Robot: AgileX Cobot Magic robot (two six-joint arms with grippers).
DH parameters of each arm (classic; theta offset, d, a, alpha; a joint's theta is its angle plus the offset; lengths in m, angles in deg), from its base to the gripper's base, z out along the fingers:
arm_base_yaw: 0 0.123 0 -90
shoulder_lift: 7.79 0 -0.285 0
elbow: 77.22 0 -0.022 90
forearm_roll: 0 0.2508 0 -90
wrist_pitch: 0 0 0.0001 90
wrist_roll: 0 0.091 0 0
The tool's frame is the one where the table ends.
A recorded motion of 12 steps. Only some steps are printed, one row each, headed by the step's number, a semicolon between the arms.
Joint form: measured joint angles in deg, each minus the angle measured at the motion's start. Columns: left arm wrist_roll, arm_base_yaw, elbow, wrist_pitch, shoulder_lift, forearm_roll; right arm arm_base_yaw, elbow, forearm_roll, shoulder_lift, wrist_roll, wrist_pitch.
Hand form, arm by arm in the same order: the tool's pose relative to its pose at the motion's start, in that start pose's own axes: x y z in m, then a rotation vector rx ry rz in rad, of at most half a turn. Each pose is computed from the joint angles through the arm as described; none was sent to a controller.
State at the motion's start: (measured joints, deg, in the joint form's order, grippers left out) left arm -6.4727 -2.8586 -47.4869 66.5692 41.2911 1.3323; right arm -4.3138 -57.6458 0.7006 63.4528 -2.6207 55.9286
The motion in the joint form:
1: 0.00 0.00 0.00 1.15 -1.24 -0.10; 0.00 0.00 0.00 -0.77 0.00 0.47
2: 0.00 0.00 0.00 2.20 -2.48 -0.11; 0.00 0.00 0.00 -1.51 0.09 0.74
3: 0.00 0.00 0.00 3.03 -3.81 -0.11; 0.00 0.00 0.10 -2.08 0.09 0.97
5: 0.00 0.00 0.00 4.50 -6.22 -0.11; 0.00 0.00 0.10 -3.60 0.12 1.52
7: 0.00 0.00 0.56 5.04 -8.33 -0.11; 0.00 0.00 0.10 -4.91 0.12 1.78
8: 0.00 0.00 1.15 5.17 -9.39 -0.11; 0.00 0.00 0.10 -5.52 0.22 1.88
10: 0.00 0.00 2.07 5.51 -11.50 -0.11; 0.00 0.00 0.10 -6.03 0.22 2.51
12: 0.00 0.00 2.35 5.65 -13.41 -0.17; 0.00 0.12 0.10 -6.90 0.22 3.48
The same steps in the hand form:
1: 0.0043 0.0004 -0.0044 0.0016 -0.0014 -0.0011; 0.0016 0.0001 -0.0039 0.0001 -0.0052 -0.0001
2: 0.0085 0.0009 -0.0088 0.0019 -0.0047 -0.0016; 0.0029 0.0002 -0.0076 0.0004 -0.0134 0.0013
3: 0.0127 0.0015 -0.0133 0.0028 -0.0134 -0.0021; 0.0040 0.0004 -0.0105 -0.0008 -0.0194 0.0021
5: 0.0204 0.0025 -0.0213 0.0043 -0.0297 -0.0029; 0.0069 0.0006 -0.0181 -0.0003 -0.0363 0.0024
7: 0.0276 0.0033 -0.0256 0.0061 -0.0472 -0.0035; 0.0092 0.0008 -0.0245 0.0004 -0.0547 0.0021
8: 0.0318 0.0038 -0.0263 0.0067 -0.0531 -0.0037; 0.0103 0.0008 -0.0275 0.0006 -0.0636 0.0037
10: 0.0396 0.0046 -0.0285 0.0082 -0.0679 -0.0041; 0.0121 0.0009 -0.0299 0.0005 -0.0615 0.0036
12: 0.0451 0.0052 -0.0327 0.0119 -0.0936 -0.0050; 0.0155 0.0011 -0.0336 0.0002 -0.0576 0.0035

